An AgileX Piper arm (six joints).
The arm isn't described. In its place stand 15 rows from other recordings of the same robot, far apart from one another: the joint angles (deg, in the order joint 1, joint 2, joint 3, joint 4, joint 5, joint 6), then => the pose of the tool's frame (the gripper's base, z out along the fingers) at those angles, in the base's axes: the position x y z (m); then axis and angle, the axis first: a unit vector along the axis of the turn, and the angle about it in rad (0 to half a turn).
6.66 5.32 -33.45 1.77 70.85 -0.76 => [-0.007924 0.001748 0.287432 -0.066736 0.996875 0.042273 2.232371]
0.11 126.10 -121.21 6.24 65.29 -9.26 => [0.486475 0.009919 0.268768 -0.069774 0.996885 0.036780 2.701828]
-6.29 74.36 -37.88 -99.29 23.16 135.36 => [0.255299 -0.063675 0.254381 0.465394 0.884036 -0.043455 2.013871]
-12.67 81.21 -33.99 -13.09 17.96 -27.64 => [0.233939 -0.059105 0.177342 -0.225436 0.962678 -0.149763 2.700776]
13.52 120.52 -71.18 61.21 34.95 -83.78 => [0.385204 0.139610 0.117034 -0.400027 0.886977 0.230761 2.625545]
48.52 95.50 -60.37 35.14 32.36 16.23 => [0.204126 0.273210 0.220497 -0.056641 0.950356 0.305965 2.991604]
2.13 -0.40 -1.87 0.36 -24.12 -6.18 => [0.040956 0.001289 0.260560 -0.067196 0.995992 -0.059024 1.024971]
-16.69 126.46 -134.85 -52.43 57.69 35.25 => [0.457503 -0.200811 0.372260 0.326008 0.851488 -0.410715 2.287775]
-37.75 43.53 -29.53 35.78 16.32 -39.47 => [0.132471 -0.083662 0.293812 0.227016 0.960068 -0.163504 1.996682]
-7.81 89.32 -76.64 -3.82 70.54 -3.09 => [0.301689 -0.047150 0.305205 0.033287 0.998555 -0.042198 2.943288]
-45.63 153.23 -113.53 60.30 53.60 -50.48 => [0.403461 -0.321450 0.030454 0.268646 0.922395 0.277518 2.505954]
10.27 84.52 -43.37 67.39 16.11 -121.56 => [0.282940 0.074956 0.218203 -0.585925 0.809008 -0.046870 2.287047]
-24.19 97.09 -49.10 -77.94 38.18 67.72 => [0.265604 -0.179615 0.186190 0.240853 0.892263 -0.381912 2.711508]
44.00 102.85 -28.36 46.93 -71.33 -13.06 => [0.241017 0.145196 0.155921 0.015279 0.999769 0.015126 1.644304]
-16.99 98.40 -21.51 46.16 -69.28 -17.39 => [0.215719 -0.130103 0.152951 0.422956 0.802454 -0.420922 1.959861]
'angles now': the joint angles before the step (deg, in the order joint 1, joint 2, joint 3, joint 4, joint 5, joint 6). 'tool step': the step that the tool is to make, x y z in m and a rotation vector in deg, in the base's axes. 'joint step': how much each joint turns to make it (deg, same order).
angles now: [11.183 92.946 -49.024 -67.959 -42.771 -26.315]
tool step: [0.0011 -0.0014 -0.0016 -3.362 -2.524 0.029]
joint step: [0.003 0.008 -0.012 -0.108 1.507 -3.842]
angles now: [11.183 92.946 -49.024 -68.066 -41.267 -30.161]
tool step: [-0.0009 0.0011 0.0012 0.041 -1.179 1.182]
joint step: [-0.010 -0.006 0.000 -0.032 -1.183 -1.159]
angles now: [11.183 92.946 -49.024 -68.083 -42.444 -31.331]
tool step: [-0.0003 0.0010 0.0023 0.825 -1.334 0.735]
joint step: [-0.008 0.003 -0.014 1.022 -1.410 -1.453]
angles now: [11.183 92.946 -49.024 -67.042 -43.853 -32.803]
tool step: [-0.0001 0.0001 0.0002 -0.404 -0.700 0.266]
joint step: [0.003 -0.012 0.006 0.049 -0.116 -0.872]
